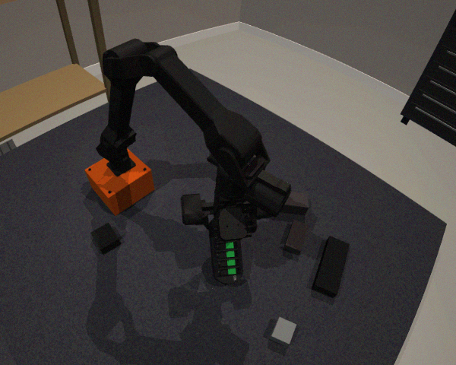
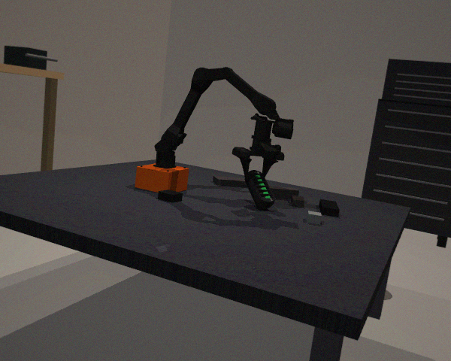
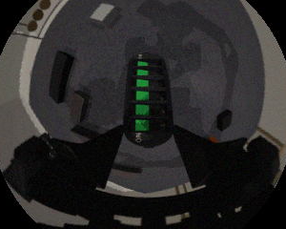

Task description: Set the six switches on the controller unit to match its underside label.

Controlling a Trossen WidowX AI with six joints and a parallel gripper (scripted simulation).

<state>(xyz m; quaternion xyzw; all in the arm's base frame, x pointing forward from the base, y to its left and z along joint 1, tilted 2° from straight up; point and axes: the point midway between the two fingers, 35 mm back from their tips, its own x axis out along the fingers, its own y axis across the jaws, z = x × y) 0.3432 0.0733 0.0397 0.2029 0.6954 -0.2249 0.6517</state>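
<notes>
The light grey cube lies 250 mm ahead of my gripper tip, 80 mm below it and 60 mm to the right of it. From my gripper tip the other things lie so: long black block 240 mm ahead, 160 mm to the left, 80 mm below; black cube 220 mm to the right, 210 mm behind, 80 mm below.
</notes>
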